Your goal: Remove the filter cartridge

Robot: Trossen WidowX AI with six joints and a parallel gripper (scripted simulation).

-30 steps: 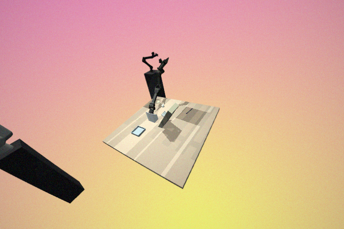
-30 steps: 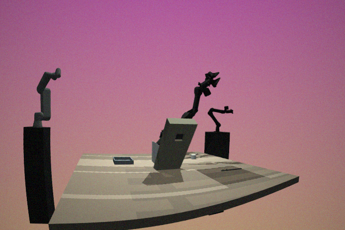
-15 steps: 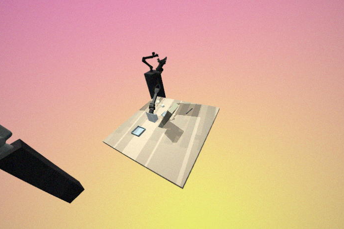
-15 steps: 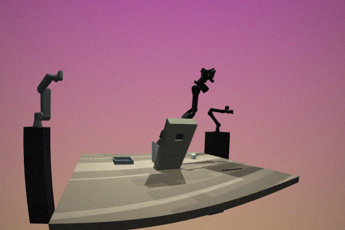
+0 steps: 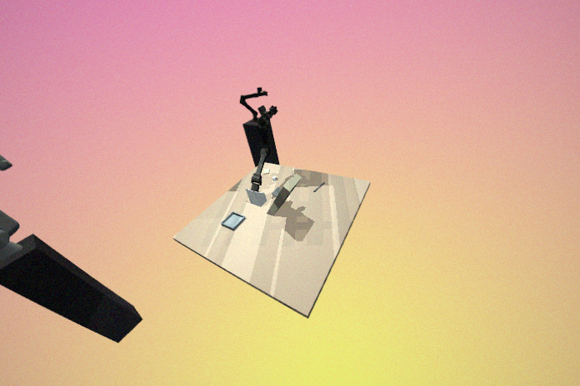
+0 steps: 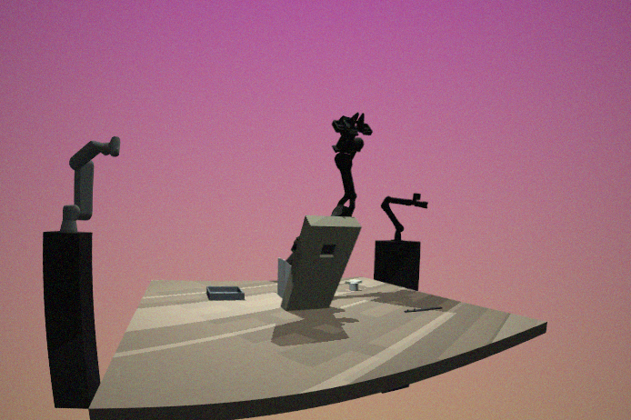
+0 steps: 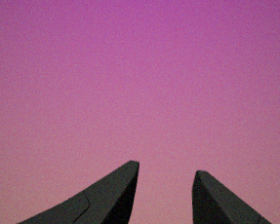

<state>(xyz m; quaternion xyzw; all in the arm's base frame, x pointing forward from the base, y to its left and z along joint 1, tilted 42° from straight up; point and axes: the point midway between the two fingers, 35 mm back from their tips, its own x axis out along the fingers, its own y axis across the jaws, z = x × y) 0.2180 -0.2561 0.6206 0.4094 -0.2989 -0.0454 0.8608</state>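
Right now the filter cartridge is 13 cm ahead of my gripper tip, 20 cm to the right of it and 53 cm below it. Also, from my gripper tip: tray (27 cm behind, 51 cm to the right, 79 cm below).
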